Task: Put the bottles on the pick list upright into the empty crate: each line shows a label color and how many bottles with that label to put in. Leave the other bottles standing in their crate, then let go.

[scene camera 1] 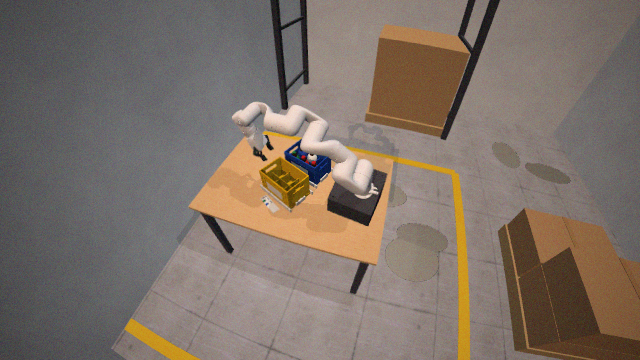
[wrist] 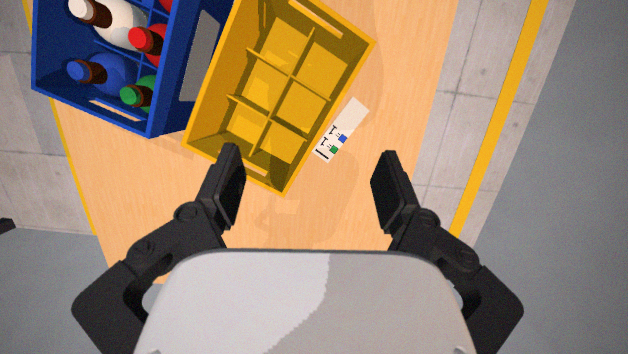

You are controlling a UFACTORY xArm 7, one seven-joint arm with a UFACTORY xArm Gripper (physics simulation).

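Places are measured from the arm's base along level axes (x ahead, y left, z up), in metres.
Where they show: gripper, fingertip midpoint: [scene camera 1: 268,155] [wrist: 310,162].
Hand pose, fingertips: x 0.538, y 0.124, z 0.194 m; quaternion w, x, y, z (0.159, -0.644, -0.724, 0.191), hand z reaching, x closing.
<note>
Each offset is from my fingertips to the centre of the thing. "spot": to the spot under its first point. Level surfaces: height alone.
The pick list {dx +0.018, dy +0.077, dz -0.367 m} [scene camera 1: 270,203] [wrist: 352,116] lies on the table beside the yellow crate; it shows a blue mark and a green mark, each with a 1. The yellow crate [scene camera 1: 294,196] [wrist: 200,112] is divided into six compartments and is empty. The blue crate {dx -0.097, dy -0.301, dz -0.280 m} [scene camera 1: 320,172] [wrist: 170,90] holds a white bottle {dx -0.110, dy -0.345, dz -0.283 m} [wrist: 120,25], a blue bottle {dx -0.025, dy -0.364, dz -0.283 m} [wrist: 112,73], a green bottle {dx +0.000, dy -0.285, dz -0.283 m} [wrist: 145,92] and a red bottle {dx -0.083, dy -0.263, dz -0.283 m} [wrist: 155,42], all upright; another red bottle {spot: dx -0.142, dy -0.248, dz -0.250 m} [wrist: 166,4] is partly cut off in the wrist view. My gripper [scene camera 1: 266,151] [wrist: 310,162] is open and empty, above the table past the crates' near ends.
The crates stand side by side on the wooden table {dz -0.368 m} [scene camera 1: 240,215] [wrist: 400,75]. The arm's dark base block [scene camera 1: 348,206] stands at the table's right end. A black rack post [scene camera 1: 281,65] and large cardboard boxes [scene camera 1: 422,80] [scene camera 1: 595,280] stand on the floor away from the table.
</note>
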